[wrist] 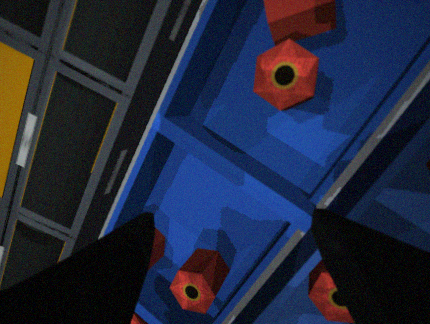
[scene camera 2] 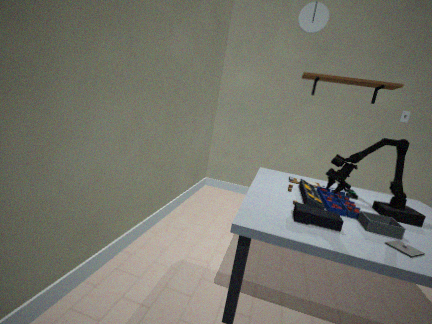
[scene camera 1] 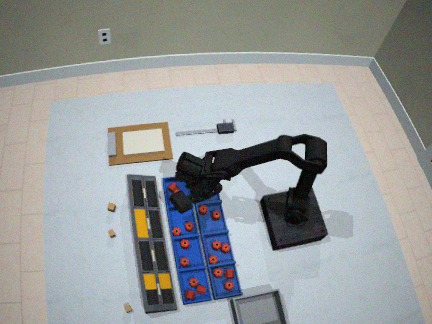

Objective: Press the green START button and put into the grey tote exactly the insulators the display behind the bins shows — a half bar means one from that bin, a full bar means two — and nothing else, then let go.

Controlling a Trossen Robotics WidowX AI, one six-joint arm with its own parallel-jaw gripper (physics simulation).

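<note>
My gripper (scene camera 1: 197,194) (scene camera 2: 336,189) (wrist: 233,220) is open and empty, above the left column of blue bins (scene camera 1: 178,216) (wrist: 240,162), over the second bin from the top. In that bin stand two red insulators; one (scene camera 1: 189,226) (wrist: 192,291) stands between my fingers' directions, lower in the wrist view. The bin above holds an upright insulator (wrist: 284,75) and one lying down (scene camera 1: 173,187) (wrist: 300,20). The display (scene camera 1: 131,200) shows a full yellow bar second from top at left and two half bars in the bottom row. The grey tote (scene camera 1: 255,294) (scene camera 2: 382,226) is partly cut off. A green spot, perhaps START (scene camera 2: 354,193), shows beside the bins.
A black box (scene camera 2: 317,217) stands at the bins' end. A clipboard (scene camera 1: 142,142) and a caliper (scene camera 1: 225,128) lie beyond the bins. Small tan cubes (scene camera 1: 111,206) (scene camera 1: 128,308) lie beyond the display. A flat plate (scene camera 2: 405,248) lies near the tote.
</note>
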